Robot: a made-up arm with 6 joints. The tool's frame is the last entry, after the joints.
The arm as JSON. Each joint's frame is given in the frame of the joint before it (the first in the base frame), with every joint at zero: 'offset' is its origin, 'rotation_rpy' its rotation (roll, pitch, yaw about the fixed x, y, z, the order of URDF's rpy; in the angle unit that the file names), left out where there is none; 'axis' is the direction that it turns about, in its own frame. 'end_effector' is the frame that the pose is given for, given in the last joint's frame.
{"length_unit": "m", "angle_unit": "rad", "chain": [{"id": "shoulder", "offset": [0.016, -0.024, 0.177], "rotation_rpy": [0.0, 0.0, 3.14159], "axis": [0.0, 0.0, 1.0]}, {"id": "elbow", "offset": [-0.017, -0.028, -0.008], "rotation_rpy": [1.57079, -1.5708, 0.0], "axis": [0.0, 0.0, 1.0]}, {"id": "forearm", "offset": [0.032, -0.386, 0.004], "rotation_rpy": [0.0, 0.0, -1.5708], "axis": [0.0, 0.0, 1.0]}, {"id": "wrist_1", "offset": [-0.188, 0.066, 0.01], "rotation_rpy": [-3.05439, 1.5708, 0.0], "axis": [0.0, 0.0, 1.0]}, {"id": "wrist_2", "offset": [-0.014, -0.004, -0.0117], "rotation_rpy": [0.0, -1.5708, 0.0], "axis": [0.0, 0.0, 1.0]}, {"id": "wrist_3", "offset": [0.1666, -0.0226, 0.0], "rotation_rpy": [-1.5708, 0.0, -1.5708], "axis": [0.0, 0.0, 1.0]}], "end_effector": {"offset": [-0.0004, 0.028, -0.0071], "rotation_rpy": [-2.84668, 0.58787, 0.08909]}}
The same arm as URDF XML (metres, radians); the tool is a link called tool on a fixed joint. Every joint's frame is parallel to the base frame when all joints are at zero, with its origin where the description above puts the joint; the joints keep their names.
<robot name="arm">
<link name="base"/>
<link name="link1"/>
<link name="link2"/>
<link name="link3"/>
<link name="link4"/>
<link name="link5"/>
<link name="link6"/>
<link name="tool"/>
<joint name="shoulder" type="continuous"><parent link="base"/><child link="link1"/><origin xyz="0.016 -0.024 0.177" rpy="0 0 0"/><axis xyz="0 0 1"/></joint>
<joint name="elbow" type="continuous"><parent link="link1"/><child link="link2"/><origin xyz="0.017 0.028 -0.008" rpy="0 0 0"/><axis xyz="0 1 0"/></joint>
<joint name="forearm" type="continuous"><parent link="link2"/><child link="link3"/><origin xyz="-0.386 0.004 0.032" rpy="0 0 0"/><axis xyz="0 1 0"/></joint>
<joint name="wrist_1" type="continuous"><parent link="link3"/><child link="link4"/><origin xyz="0.188 0.01 0.066" rpy="0 0 0"/><axis xyz="0.9962 0 0.0871"/></joint>
<joint name="wrist_2" type="continuous"><parent link="link4"/><child link="link5"/><origin xyz="-0.012 0.014 0.003" rpy="0 0 0"/><axis xyz="0 1 0"/></joint>
<joint name="wrist_3" type="continuous"><parent link="link5"/><child link="link6"/><origin xyz="0.164 0 0.037" rpy="0 0 0"/><axis xyz="0.9962 0 0.0871"/></joint>
<joint name="tool_fixed" type="fixed"><parent link="link6"/><child link="tool"/><origin xyz="-0.007 -0.028 -0.001" rpy="-2.9881 -0.8905 -3.0236"/></joint>
</robot>

